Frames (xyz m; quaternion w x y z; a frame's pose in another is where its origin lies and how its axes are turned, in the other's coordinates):
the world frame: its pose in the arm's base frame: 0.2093 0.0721 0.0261 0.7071 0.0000 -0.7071 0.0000
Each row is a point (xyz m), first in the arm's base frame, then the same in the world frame.
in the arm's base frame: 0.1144 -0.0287 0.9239
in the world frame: 0.8978 -0.1008 0.0949
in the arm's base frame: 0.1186 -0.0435 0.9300
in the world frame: 0.9039 -0.1156 0.0907
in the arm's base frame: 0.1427 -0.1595 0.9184
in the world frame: 0.8923 -0.2316 0.0666
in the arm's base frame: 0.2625 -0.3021 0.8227
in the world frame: 0.7966 -0.3742 -0.0532
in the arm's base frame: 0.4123 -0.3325 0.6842
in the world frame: 0.6581 -0.4046 -0.2030
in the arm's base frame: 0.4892 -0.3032 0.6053
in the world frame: 0.5792 -0.3753 -0.2799
